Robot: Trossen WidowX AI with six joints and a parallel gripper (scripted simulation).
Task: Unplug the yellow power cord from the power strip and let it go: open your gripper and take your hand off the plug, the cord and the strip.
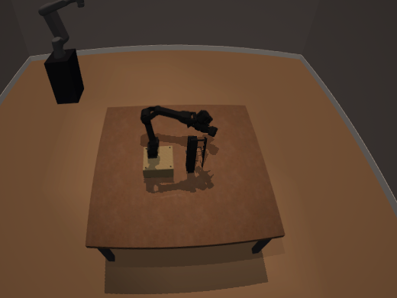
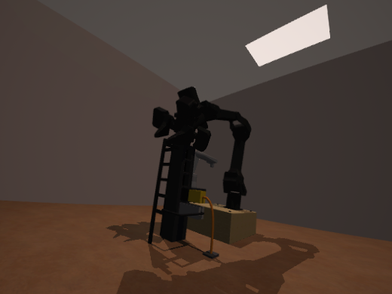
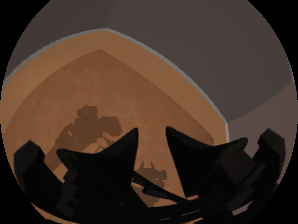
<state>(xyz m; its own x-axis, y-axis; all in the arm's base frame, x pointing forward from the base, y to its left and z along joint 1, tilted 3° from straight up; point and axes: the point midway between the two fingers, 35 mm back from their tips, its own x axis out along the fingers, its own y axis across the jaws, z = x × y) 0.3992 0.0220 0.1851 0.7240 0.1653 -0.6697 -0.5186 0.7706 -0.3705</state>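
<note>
My gripper tip is now 150 mm past the yellow plug, 20 mm to the left of it and 120 mm above it. Round my gripper tip: foot: 160 mm behind, 70 mm to the left, 270 mm below.
</note>
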